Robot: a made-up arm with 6 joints. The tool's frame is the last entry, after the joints.
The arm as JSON. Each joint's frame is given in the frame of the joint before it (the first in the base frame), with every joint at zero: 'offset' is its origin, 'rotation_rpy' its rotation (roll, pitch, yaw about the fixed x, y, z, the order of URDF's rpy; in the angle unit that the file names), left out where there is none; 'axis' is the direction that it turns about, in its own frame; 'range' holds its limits. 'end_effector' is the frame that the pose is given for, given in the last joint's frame.
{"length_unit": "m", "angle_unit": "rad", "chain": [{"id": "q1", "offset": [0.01, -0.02, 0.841], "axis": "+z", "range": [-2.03, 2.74]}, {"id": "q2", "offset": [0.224, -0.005, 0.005], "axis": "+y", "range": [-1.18, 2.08]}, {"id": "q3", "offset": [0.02, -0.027, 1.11], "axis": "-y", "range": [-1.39, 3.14]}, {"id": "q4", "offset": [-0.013, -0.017, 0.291], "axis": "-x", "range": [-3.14, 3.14]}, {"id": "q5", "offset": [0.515, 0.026, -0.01], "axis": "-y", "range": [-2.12, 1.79]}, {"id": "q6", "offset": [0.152, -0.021, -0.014], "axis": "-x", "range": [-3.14, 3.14]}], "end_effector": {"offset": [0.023, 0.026, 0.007], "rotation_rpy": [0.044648, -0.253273, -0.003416]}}
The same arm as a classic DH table. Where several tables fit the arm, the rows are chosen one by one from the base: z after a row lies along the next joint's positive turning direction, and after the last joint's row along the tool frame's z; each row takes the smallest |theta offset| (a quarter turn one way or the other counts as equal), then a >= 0, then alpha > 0; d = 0 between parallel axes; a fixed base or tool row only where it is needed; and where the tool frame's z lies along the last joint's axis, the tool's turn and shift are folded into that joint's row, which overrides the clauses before.
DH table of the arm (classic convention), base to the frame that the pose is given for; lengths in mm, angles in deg. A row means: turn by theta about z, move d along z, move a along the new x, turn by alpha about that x. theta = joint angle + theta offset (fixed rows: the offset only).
base (fixed): a 22.4  alpha 0  d 0  theta offset -63.43
q1: a 224  alpha -90  d 846  theta offset 63.43
q2: a 1110.2  alpha 180  d 0  theta offset -88.97
q3: a 291  alpha -90  d 49  theta offset 1.03
q4: a -10  alpha 90  d -502  theta offset 0
q5: a -14  alpha -90  d -5  theta offset 0
q6: a 26.3  alpha 75.49  d -176.5  theta offset 87.41
tool (fixed): a 0  alpha 0  d 6  theta offset -89.54
Joint limits (deg, base to tool): -116.31..156.99 -67.61..119.18 -79.64..179.91 -179.91..179.91 -121.47..102.56 -179.91..179.91

